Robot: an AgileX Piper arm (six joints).
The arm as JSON. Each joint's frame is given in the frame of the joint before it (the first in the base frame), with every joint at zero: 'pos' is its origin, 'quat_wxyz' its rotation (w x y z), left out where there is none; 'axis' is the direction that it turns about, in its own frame. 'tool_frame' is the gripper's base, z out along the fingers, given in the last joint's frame.
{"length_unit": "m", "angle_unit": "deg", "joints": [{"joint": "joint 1", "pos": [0.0, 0.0, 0.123], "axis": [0.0, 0.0, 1.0]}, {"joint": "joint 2", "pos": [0.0, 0.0, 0.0], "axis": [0.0, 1.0, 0.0]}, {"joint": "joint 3", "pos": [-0.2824, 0.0, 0.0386], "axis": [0.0, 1.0, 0.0]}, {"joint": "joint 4", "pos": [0.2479, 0.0, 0.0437], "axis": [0.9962, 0.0, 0.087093]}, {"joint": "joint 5", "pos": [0.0, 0.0, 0.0], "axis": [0.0, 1.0, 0.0]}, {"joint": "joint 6", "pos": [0.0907, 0.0, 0.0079], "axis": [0.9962, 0.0, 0.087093]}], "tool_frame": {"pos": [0.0, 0.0, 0.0], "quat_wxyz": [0.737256, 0.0, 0.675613, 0.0]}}
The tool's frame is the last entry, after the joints.
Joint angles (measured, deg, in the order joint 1, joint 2, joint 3, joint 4, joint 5, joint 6), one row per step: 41.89 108.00 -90.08 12.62 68.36 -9.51; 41.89 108.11 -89.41 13.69 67.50 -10.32; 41.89 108.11 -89.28 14.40 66.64 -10.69; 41.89 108.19 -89.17 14.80 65.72 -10.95; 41.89 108.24 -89.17 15.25 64.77 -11.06; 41.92 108.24 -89.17 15.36 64.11 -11.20; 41.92 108.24 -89.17 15.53 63.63 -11.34; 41.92 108.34 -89.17 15.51 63.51 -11.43; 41.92 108.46 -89.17 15.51 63.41 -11.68
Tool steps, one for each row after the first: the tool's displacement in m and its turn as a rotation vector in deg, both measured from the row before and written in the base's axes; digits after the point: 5 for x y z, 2 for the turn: -0.00077 0.00121 -0.00328 0.80 0.41 0.34; 0.00025 0.00140 -0.00015 0.96 -0.20 -0.02; 0.00077 0.00125 -0.00068 0.72 -0.38 -0.07; 0.00091 0.00143 0.00008 0.86 -0.43 -0.24; 0.00060 0.00086 0.00023 0.47 -0.47 -0.03; 0.00047 0.00061 0.00021 0.41 -0.30 -0.03; 0.00034 0.00024 -0.00066 -0.01 -0.06 0.06; 0.00033 0.00027 -0.00079 -0.02 -0.07 0.21
